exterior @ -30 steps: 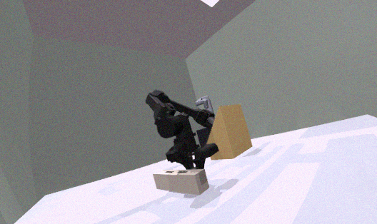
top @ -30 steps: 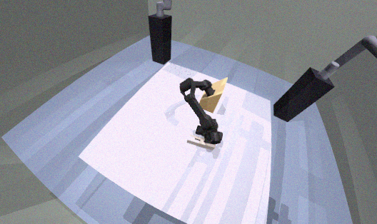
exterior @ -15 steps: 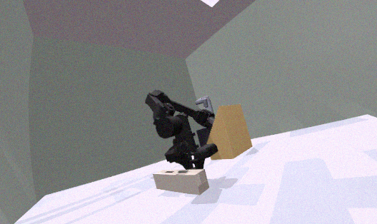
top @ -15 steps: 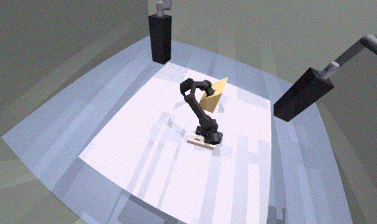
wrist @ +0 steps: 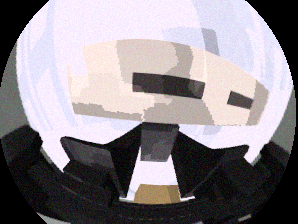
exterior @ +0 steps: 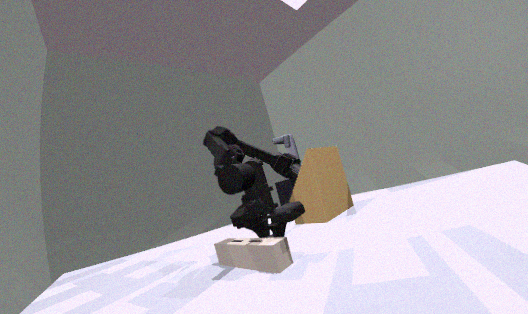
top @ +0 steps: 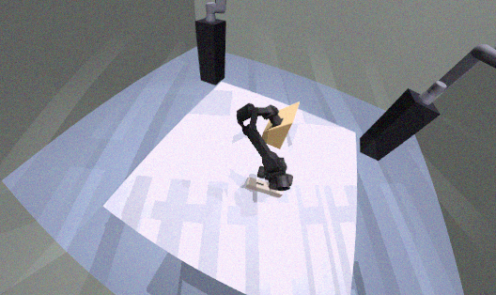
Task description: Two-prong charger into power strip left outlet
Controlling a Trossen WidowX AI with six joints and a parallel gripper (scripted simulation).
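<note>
Now: gripper tip 20 mm short of the dark two-prong charger and 10 mm below it.
</note>
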